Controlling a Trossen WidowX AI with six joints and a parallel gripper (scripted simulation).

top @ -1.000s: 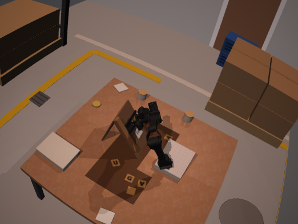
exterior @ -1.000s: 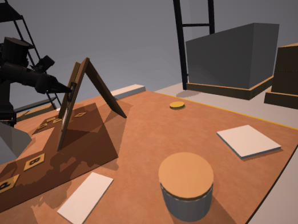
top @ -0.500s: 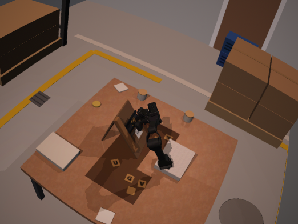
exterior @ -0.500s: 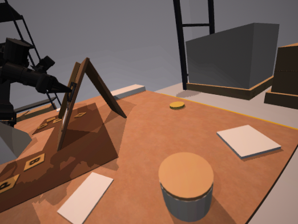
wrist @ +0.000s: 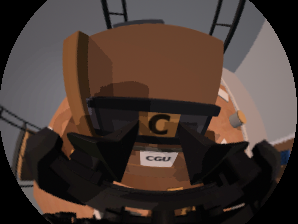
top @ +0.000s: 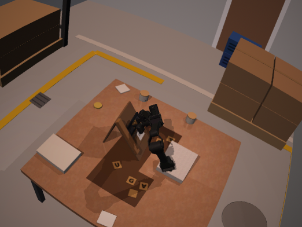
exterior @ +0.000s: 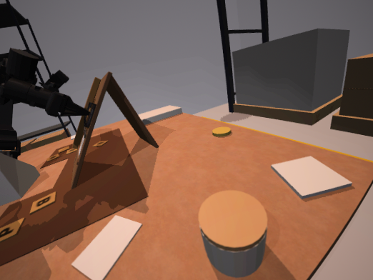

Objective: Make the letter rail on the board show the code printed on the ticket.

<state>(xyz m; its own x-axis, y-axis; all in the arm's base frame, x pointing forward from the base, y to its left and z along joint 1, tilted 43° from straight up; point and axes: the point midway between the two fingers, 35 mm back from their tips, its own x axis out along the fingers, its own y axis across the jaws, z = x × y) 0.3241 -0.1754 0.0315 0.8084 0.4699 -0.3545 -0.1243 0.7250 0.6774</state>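
Right now my gripper tip is 80 mm above the white ticket, 50 mm past it and 20 mm to the left of it. Also, from my gripper tip: dark mat 180 mm below, 150 mm behind, 90 mm to the left; yellow disc 410 mm ahead, 170 mm below, 140 mm to the right; white card 350 mm to the right, 180 mm below, 20 mm behind.
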